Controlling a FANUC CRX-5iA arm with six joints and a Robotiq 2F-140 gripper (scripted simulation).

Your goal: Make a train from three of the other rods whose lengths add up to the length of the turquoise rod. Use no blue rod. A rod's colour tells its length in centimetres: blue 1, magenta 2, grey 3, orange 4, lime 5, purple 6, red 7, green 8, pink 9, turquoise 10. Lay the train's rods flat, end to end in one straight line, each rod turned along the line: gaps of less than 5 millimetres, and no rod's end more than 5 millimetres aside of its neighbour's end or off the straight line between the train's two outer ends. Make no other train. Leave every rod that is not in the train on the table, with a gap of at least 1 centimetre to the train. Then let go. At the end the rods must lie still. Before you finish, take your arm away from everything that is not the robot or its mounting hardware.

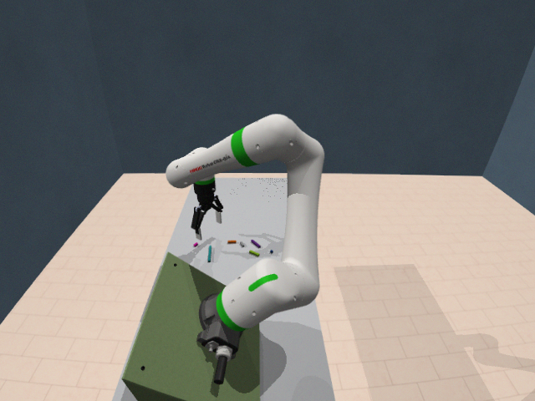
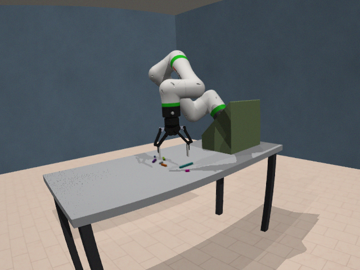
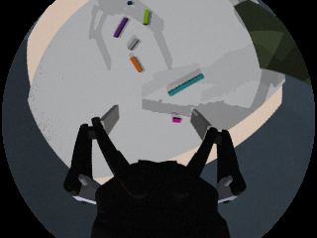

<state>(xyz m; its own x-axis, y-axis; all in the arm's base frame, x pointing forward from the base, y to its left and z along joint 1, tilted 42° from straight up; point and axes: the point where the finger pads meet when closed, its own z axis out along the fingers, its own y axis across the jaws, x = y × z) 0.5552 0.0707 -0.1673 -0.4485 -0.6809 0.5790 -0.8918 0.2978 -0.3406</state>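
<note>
The magenta rod is 70 mm to the left of my hand, 70 mm below it and 30 mm behind it. The rest, counted from my hand: orange rod: 100 mm to the right, 70 mm below; then grey rod: 160 mm to the right, 70 mm below, 10 mm behind; then turquoise rod: 90 mm behind, 70 mm below, 10 mm to the right.
</note>
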